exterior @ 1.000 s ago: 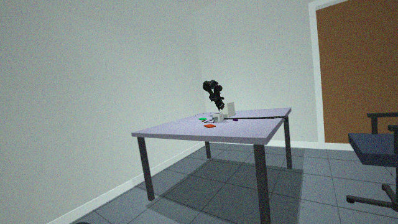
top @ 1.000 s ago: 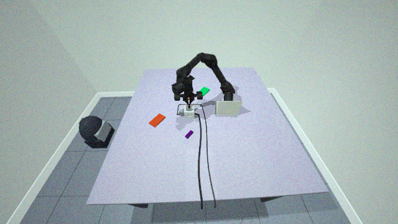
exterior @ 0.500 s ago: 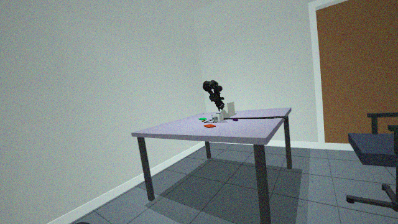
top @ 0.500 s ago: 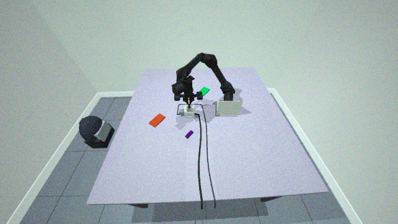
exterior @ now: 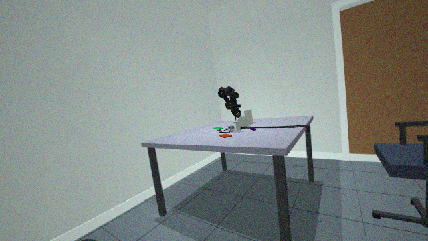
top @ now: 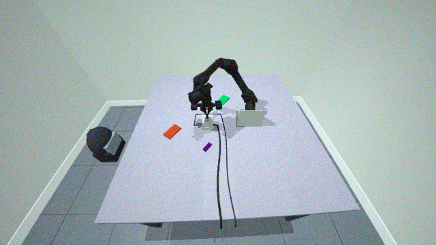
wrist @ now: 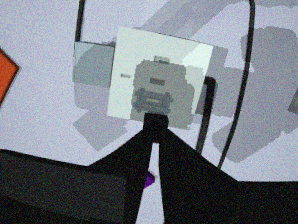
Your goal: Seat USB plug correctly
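Now: gripper tip 2 cm above the dark USB plug. Also, from my gripper tip: purple block 16 cm to the left, 13 cm below, 2 cm ahead; socket plate 6 cm below; brown piece 20 cm to the right, 13 cm below, 3 cm behind.
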